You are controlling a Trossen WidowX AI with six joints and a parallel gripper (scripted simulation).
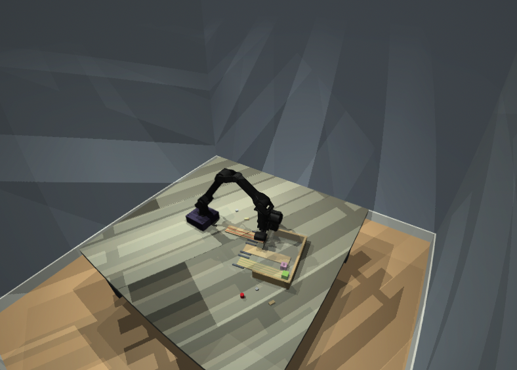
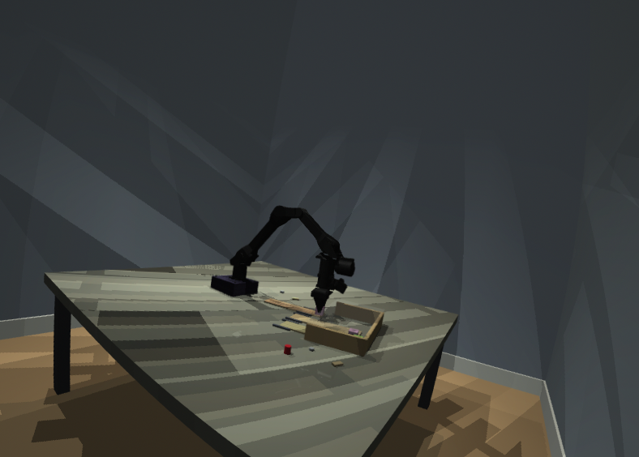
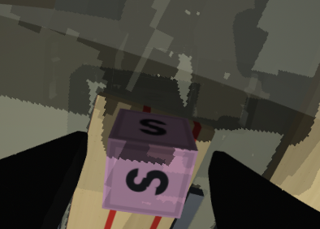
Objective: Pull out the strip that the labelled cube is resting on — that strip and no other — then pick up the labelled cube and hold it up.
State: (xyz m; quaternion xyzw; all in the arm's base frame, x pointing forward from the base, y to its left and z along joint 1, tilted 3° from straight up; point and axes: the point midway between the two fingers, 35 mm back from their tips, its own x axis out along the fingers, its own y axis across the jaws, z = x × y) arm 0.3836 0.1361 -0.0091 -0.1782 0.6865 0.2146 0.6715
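The red-lined strip is 100 mm behind my gripper tip, 40 mm to the right of it and 20 mm below it. The rest, counted from my gripper tip: grey piece (250 mm to the right, 200 mm ahead, 20 mm below).
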